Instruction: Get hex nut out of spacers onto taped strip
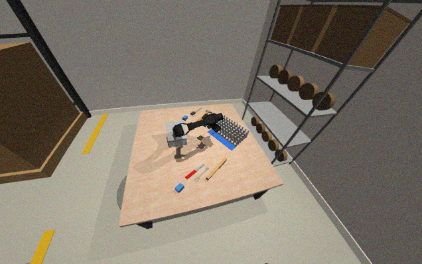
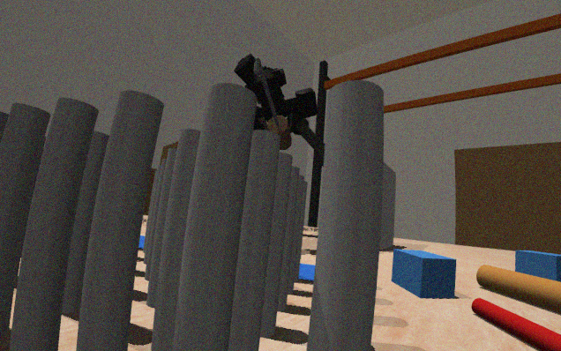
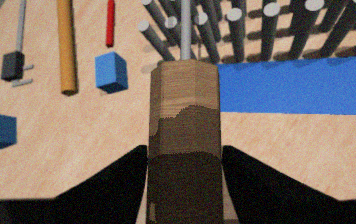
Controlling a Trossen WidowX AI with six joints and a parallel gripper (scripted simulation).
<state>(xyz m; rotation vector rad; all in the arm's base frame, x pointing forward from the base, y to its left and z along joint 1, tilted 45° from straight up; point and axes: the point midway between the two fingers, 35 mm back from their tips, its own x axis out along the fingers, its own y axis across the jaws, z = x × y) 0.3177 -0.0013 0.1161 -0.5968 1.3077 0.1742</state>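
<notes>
Now: the blue taped strip 220 mm below my gripper tip, 130 mm ahead of it and 10 mm to the right of it. The rest, counted from my gripper tip: fork-ended tool: 340 mm to the right, 220 mm below, 200 mm behind; wooden-handled screwdriver: 90 mm ahead, 50 mm to the left; red screwdriver: 350 mm to the left, 220 mm below, 170 mm ahead.
</notes>
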